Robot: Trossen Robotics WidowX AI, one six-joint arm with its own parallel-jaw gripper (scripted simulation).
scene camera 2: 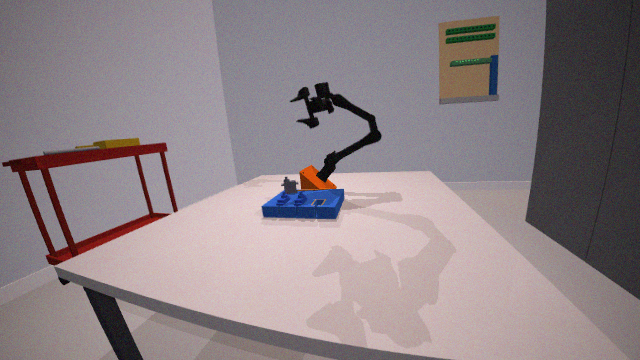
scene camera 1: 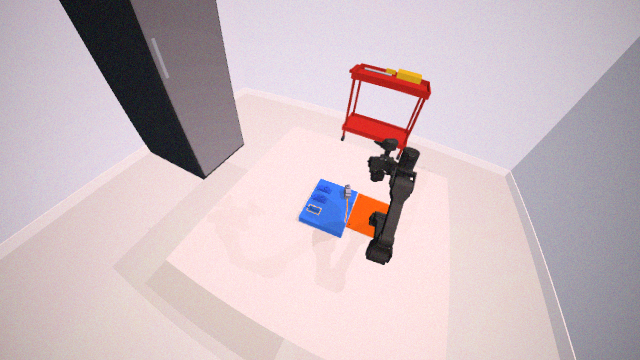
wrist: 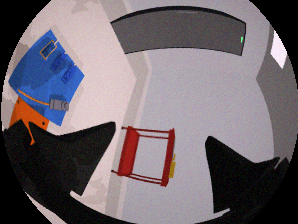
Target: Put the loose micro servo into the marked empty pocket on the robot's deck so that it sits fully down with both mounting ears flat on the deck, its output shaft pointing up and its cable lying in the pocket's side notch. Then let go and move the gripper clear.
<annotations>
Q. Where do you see a blue robot deck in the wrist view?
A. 39, 81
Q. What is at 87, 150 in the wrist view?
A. The gripper.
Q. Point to a blue robot deck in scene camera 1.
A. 331, 219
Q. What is the gripper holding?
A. Nothing.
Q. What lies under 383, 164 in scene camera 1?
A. The gripper.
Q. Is the gripper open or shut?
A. Open.
</annotations>
